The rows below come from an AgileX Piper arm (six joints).
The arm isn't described. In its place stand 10 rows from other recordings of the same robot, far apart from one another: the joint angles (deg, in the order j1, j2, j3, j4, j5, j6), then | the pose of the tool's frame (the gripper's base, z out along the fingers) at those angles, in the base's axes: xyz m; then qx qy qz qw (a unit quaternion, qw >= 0).
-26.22 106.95 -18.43 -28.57 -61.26 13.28 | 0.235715 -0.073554 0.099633 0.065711 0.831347 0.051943 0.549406
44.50 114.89 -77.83 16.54 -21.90 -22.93 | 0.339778 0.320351 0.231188 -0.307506 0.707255 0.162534 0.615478
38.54 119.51 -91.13 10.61 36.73 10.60 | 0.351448 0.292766 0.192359 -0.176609 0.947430 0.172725 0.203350
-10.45 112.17 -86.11 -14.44 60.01 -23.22 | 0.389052 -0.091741 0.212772 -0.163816 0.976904 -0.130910 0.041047
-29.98 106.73 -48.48 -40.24 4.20 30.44 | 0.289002 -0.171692 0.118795 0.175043 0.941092 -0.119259 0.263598
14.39 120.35 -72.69 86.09 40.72 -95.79 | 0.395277 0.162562 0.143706 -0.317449 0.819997 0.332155 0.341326
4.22 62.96 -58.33 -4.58 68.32 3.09 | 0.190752 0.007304 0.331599 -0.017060 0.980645 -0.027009 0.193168
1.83 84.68 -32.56 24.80 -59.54 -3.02 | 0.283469 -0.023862 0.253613 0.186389 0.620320 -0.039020 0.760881
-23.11 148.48 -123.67 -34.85 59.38 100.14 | 0.466322 -0.247653 0.097235 0.775117 0.563671 -0.156033 0.239004
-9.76 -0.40 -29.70 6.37 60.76 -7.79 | -0.006788 0.010107 0.282791 0.011691 0.845105 -0.026258 0.533827
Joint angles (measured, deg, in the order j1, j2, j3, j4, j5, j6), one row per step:
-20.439 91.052 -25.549 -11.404 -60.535 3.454
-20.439 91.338 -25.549 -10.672 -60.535 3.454
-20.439 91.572 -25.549 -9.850 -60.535 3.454
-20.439 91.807 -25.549 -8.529 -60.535 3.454
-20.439 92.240 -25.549 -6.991 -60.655 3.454
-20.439 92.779 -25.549 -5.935 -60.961 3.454
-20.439 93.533 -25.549 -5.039 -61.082 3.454
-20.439 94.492 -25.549 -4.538 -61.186 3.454
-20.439 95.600 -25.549 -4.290 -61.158 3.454
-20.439 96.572 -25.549 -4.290 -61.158 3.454
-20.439 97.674 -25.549 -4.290 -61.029 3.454
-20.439 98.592 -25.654 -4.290 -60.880 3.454
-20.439 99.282 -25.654 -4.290 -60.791 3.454
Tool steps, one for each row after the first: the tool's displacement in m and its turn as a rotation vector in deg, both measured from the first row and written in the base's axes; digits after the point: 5 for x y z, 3 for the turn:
0.00015 -0.00112 -0.00128 0.436 0.143 -0.638
0.00020 -0.00233 -0.00232 0.893 0.222 -1.356
0.00008 -0.00421 -0.00331 1.574 0.219 -2.512
0.00008 -0.00644 -0.00509 2.387 0.251 -3.854
0.00032 -0.00806 -0.00715 2.964 0.287 -4.770
0.00079 -0.00955 -0.01058 3.564 0.739 -5.570
0.00156 -0.01057 -0.01508 4.048 1.470 -6.033
0.00246 -0.01127 -0.02057 4.491 2.515 -6.288
0.00327 -0.01157 -0.02536 4.780 3.443 -6.317
0.00406 -0.01188 -0.03102 5.138 4.620 -6.357
0.00504 -0.01225 -0.03543 5.414 5.542 -6.390
0.00543 -0.01240 -0.03901 5.640 6.287 -6.415

